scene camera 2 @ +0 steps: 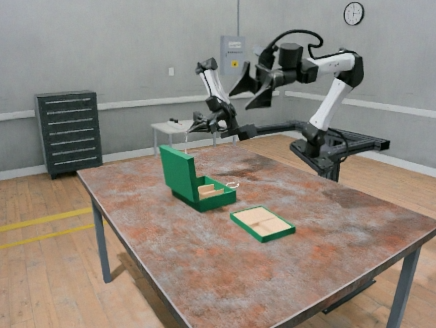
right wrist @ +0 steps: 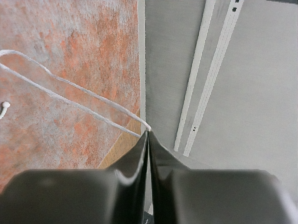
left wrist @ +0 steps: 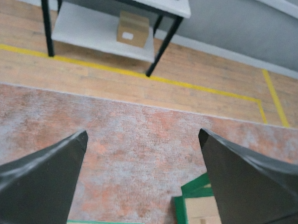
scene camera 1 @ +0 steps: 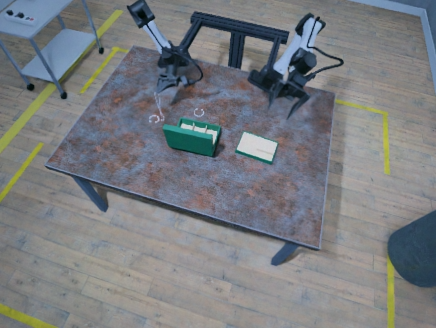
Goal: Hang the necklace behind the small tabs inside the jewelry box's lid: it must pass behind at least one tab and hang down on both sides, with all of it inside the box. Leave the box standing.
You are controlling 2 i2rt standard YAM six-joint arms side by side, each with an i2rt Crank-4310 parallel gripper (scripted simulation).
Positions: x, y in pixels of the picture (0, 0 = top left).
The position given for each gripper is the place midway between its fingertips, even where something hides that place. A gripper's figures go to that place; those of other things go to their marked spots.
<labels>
The left gripper [scene camera 1: 278, 114] is 114 cm from the lens. A green jewelry box [scene camera 1: 198, 137]: 134 cm from the lens.
</labels>
